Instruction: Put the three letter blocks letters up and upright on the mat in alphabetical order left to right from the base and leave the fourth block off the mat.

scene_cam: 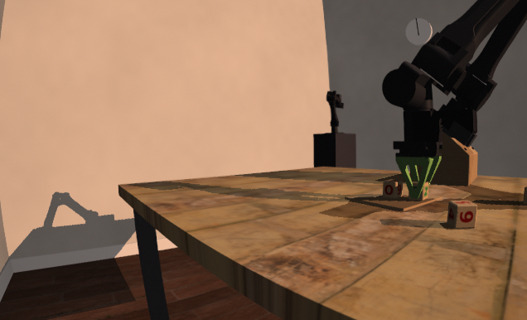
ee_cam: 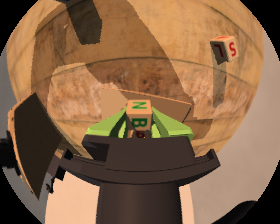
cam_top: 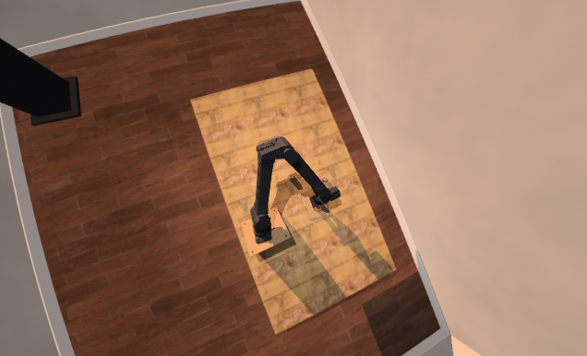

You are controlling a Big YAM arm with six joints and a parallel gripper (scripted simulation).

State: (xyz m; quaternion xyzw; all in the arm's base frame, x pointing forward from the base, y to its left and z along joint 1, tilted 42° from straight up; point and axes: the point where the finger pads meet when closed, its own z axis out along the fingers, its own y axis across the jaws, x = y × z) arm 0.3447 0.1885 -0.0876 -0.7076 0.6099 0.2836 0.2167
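Now: the block right at my hand. The rest, counted from my hand: thin brown mat 10 mm ahead, 50 mm to the right, 10 mm below.
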